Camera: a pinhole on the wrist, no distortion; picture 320 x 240 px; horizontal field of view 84.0 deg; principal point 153.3 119.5 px. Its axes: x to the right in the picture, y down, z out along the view. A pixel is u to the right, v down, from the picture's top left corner.
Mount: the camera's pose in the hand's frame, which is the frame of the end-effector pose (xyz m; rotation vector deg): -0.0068 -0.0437 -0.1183 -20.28 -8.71 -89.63
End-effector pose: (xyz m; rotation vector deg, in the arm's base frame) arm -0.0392 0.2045 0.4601 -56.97 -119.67 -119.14
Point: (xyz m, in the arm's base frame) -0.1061 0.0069 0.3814
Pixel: behind the camera
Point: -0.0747 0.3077 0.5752
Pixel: 111 198
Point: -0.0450 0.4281 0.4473
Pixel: 207 151
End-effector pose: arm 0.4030 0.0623 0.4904 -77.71 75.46 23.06
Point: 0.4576 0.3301 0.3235
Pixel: 150 114
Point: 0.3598 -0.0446 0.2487
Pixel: outside the picture
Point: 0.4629 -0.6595 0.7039
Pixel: behind the camera
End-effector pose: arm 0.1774 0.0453 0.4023 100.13 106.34 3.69
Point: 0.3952 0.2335 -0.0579
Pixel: 185 210
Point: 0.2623 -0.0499 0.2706
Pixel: 180 78
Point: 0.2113 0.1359 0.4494
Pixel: 13 229
